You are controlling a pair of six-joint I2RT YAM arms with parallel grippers.
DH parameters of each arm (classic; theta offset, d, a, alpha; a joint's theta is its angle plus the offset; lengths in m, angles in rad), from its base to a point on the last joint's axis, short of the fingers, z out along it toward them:
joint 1: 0 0.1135 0.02 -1.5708
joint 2: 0 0 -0.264 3.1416
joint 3: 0.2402 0 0.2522 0
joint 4: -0.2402 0 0.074 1.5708
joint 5: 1.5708 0 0 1.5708
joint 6: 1.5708 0.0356 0 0
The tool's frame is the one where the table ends.
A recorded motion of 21 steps. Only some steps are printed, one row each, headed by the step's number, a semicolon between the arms.
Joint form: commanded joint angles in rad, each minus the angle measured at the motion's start. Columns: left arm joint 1, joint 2, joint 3, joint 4, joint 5, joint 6; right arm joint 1, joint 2, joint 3, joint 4, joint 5, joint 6.
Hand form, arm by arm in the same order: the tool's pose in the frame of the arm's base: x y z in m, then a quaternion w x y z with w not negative. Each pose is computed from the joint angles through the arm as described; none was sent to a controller.
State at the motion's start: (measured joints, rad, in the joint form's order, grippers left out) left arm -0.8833 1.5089 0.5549 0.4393 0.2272 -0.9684; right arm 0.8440 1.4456 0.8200 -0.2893 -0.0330 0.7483
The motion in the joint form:
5: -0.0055 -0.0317 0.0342 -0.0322 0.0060 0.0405; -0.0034 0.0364 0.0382 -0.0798 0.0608 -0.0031
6: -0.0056 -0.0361 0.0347 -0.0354 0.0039 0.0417; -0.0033 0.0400 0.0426 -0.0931 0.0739 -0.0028
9: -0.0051 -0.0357 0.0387 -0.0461 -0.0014 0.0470; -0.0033 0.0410 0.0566 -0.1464 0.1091 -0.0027
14: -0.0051 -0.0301 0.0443 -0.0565 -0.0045 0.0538; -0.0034 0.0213 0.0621 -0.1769 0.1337 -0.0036
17: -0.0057 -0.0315 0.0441 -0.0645 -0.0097 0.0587; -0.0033 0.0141 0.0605 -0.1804 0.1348 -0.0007
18: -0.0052 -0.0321 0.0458 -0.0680 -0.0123 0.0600; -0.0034 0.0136 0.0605 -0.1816 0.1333 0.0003
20: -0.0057 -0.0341 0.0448 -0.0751 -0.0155 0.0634; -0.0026 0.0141 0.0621 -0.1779 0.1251 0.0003
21: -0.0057 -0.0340 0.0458 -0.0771 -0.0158 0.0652; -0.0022 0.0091 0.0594 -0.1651 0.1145 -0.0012
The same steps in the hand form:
5: 0.1781 -0.2324 0.1739 0.23819 0.04369 0.85039 -0.46712; 0.1944 0.2156 0.1903 0.20944 -0.04174 0.95755 0.19362
6: 0.1780 -0.2322 0.1749 0.23967 0.04379 0.85002 -0.46702; 0.1946 0.2152 0.1898 0.20968 -0.03998 0.95929 0.18494
9: 0.1784 -0.2322 0.1749 0.24086 0.04409 0.85197 -0.46281; 0.1940 0.2127 0.1907 0.20815 -0.03600 0.96441 0.15903
14: 0.1791 -0.2329 0.1741 0.24054 0.04566 0.85460 -0.45795; 0.1923 0.2095 0.1959 0.21481 -0.03334 0.96470 0.14865
17: 0.1788 -0.2325 0.1736 0.24140 0.04635 0.85642 -0.45401; 0.1915 0.2085 0.1972 0.21566 -0.03178 0.96446 0.14933
18: 0.1791 -0.2325 0.1739 0.24238 0.04598 0.85682 -0.45277; 0.1914 0.2084 0.1972 0.21485 -0.03147 0.96459 0.14970
20: 0.1786 -0.2319 0.1735 0.24240 0.04655 0.85840 -0.44969; 0.1915 0.2093 0.1977 0.21360 -0.03278 0.96411 0.15426
21: 0.1787 -0.2320 0.1736 0.24259 0.04719 0.85865 -0.44905; 0.1913 0.2099 0.1989 0.21512 -0.03469 0.96226 0.16302

